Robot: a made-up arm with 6 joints. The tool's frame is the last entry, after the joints.
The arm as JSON. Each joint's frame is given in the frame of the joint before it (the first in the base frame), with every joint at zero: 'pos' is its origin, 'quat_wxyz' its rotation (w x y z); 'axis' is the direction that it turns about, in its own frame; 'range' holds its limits. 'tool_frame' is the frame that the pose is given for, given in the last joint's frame.
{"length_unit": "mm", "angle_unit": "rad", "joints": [
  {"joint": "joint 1", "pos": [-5.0, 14.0, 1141.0], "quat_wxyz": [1.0, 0.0, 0.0, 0.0], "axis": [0.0, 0.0, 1.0], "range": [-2.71, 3.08]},
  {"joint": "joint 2", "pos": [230.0, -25.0, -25.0], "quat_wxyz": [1.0, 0.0, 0.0, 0.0], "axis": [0.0, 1.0, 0.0], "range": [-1.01, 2.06]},
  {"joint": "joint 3", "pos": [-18.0, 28.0, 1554.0], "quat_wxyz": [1.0, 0.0, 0.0, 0.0], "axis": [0.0, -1.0, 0.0], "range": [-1.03, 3.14]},
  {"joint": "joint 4", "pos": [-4.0, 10.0, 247.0], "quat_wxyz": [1.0, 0.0, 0.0, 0.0], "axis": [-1.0, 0.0, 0.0], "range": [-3.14, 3.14]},
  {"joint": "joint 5", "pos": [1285.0, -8.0, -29.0], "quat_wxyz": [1.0, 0.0, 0.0, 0.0], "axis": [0.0, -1.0, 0.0], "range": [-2.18, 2.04]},
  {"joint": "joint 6", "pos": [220.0, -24.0, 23.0], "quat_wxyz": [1.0, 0.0, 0.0, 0.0], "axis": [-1.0, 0.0, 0.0], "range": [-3.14, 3.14]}
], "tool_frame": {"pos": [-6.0, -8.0, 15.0], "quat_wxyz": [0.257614, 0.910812, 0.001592, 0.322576]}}
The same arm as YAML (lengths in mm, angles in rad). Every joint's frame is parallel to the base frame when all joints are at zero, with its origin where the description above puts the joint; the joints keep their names.
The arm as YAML. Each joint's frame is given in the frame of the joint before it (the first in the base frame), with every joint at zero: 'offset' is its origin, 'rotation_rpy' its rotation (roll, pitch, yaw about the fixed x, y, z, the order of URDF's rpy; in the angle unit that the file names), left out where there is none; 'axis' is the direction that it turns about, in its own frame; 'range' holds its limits. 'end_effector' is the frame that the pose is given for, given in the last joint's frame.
length_unit: mm
angle_unit: rad
chain:
  - id: joint 1
    offset: [-5.0, 14.0, 1141.0]
    axis: [0.0, 0.0, 1.0]
    range: [-2.71, 3.08]
  - id: joint 2
    offset: [230.0, -25.0, -25.0]
    axis: [0.0, 1.0, 0.0]
    range: [-1.01, 2.06]
  - id: joint 3
    offset: [-18.0, 28.0, 1554.0]
    axis: [0.0, -1.0, 0.0]
    range: [-1.03, 3.14]
  - id: joint 4
    offset: [-4.0, 10.0, 247.0]
    axis: [-1.0, 0.0, 0.0]
    range: [-3.14, 3.14]
  - id: joint 5
    offset: [1285.0, -8.0, -29.0]
    axis: [0.0, -1.0, 0.0]
    range: [-2.18, 2.04]
  - id: joint 6
    offset: [220.0, -24.0, 23.0]
    axis: [-1.0, 0.0, 0.0]
    range: [-3.14, 3.14]
end_effector:
  offset: [-6.0, -8.0, 15.0]
  rotation_rpy: [2.5219, -0.6271, 0.2104]

